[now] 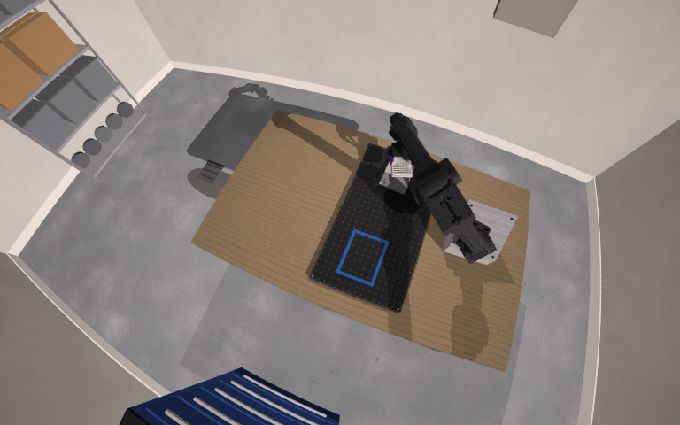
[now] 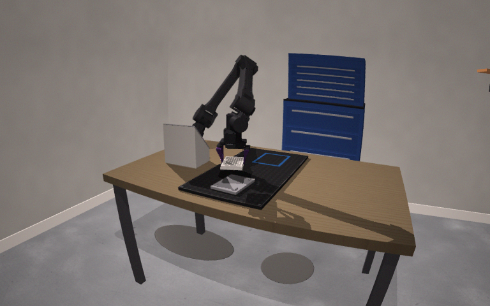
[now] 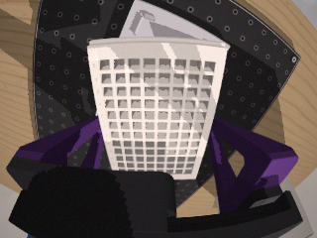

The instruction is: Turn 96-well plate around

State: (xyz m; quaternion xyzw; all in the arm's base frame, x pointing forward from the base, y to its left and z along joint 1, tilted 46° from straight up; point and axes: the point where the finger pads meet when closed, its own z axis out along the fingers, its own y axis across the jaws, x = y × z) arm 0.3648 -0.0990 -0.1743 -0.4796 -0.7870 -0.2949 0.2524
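My hand is right at the white 96-well plate. Also, from my hand: grey plate nest N1: 9 cm below; A1 label: 9 cm below, 8 cm to the left, 5 cm ahead.
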